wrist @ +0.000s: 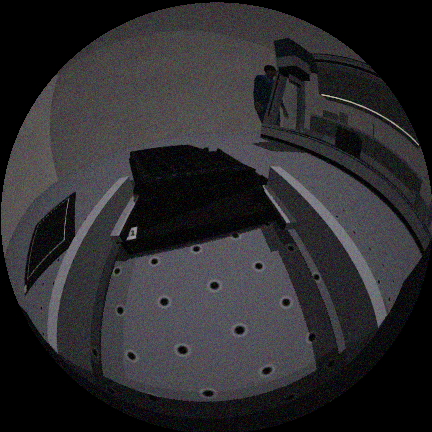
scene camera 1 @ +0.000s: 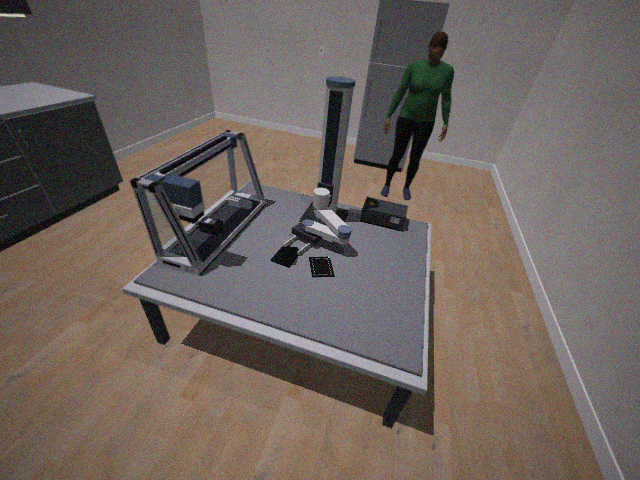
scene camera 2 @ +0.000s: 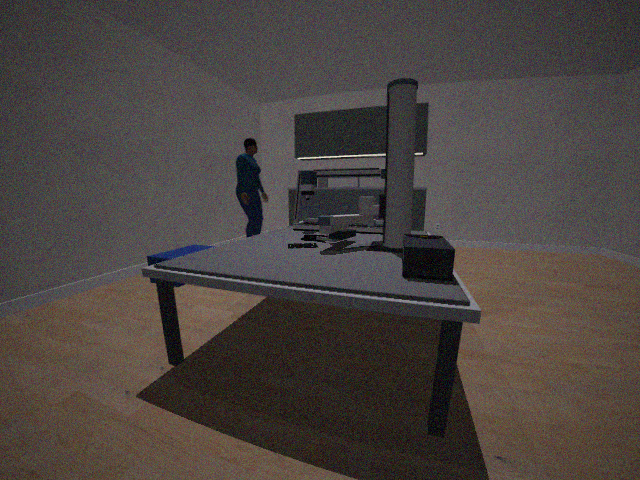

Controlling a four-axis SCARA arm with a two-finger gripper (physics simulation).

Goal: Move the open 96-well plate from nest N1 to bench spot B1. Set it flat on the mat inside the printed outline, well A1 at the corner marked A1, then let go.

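Pixels of known places: gripper, fingertip midpoint: (wrist: 198,179) (scene camera 1: 290,249) (scene camera 2: 321,236); arm's base at its link origin: (scene camera 2: 396,249).
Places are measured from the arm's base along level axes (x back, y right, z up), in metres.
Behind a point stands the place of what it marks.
Note:
The dark 96-well plate (scene camera 1: 285,255) @[x -0.545, y 0.084, z 0.039 m] (wrist: 192,164) @[x -0.486, y 0.078, z 0.044 m] sits on the nest N1, whose dark front (wrist: 200,220) @[x -0.446, y 0.069, z 0.025 m] shows in the wrist view. My gripper (scene camera 1: 292,249) @[x -0.477, y 0.079, z 0.035 m] (wrist: 198,179) @[x -0.477, y 0.079, z 0.035 m] is shut on the plate, one finger along each side. The left finger pad partly covers the nest's white corner label, leaving a "1" visible. Wells are too dark to make out, and whether the plate is lifted off its seat cannot be told. Bench spot B1, a black rectangle (scene camera 1: 321,266) @[x -0.527, y -0.134, z 0.015 m] (scene camera 2: 302,245) @[x -0.528, y -0.134, z 0.015 m] (wrist: 50,240) @[x -0.495, y -0.096, z 0.015 m] with a pale printed outline, lies to the left of the nest in the wrist view. Its A1 mark is not legible.
A metal gantry frame (scene camera 1: 193,256) @[x -0.838, y 0.470, z 0.136 m] with a blue-grey head (scene camera 1: 181,191) @[x -0.778, y 0.509, z 0.473 m] stands on the table's left side in scene camera 1. The arm's column (scene camera 1: 333,139) @[x -0.077, y -0.014, z 0.596 m] (scene camera 2: 401,165) @[x 0.008, y -0.074, z 0.461 m] and a dark box (scene camera 1: 384,212) @[x 0.040, y -0.403, z 0.128 m] (scene camera 2: 428,256) @[x 0.119, y -0.551, z 0.097 m] stand at the back. A person in green (scene camera 1: 424,95) stands behind the table.

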